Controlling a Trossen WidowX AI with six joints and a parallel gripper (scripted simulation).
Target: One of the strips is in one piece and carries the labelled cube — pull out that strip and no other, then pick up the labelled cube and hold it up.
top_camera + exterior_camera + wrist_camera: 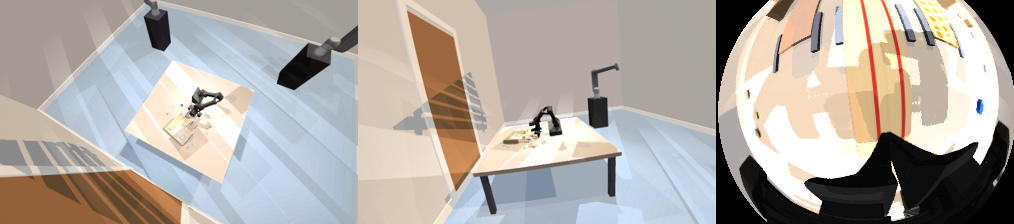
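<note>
The long tan strip lies 90 mm ahead of my gripper tip and 20 mm to the right of it. Also, from my gripper tip: blue piece: 200 mm to the right, 40 mm behind; then yellow dotted strip: 150 mm ahead, 140 mm to the right.
</note>
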